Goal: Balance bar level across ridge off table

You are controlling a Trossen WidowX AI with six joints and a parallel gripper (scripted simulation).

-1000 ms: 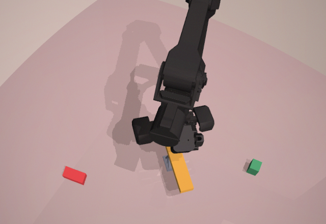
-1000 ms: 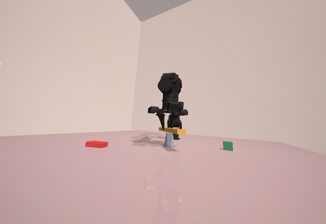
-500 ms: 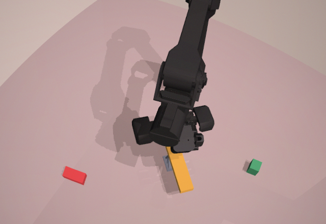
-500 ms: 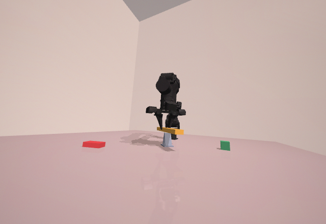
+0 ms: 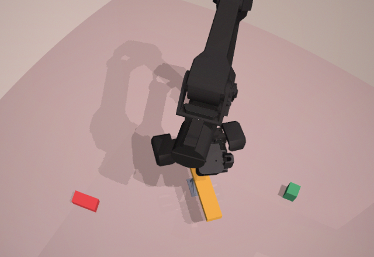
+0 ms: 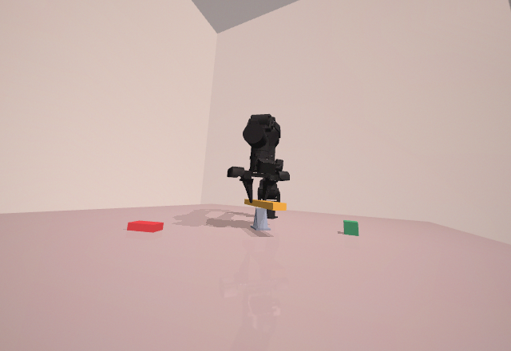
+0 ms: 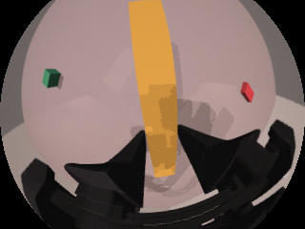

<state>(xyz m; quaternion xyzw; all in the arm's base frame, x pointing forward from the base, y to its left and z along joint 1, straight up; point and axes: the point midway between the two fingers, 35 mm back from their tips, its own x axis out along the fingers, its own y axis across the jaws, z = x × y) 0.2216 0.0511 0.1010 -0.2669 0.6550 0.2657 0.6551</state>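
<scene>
The orange bar is 2 cm to the left of my gripper tip and 2 cm ahead of it. Round my gripper tip: flat red block: 21 cm ahead, 18 cm to the right, 6 cm below; then green cube: 25 cm to the left, 7 cm behind, 5 cm below.
</scene>
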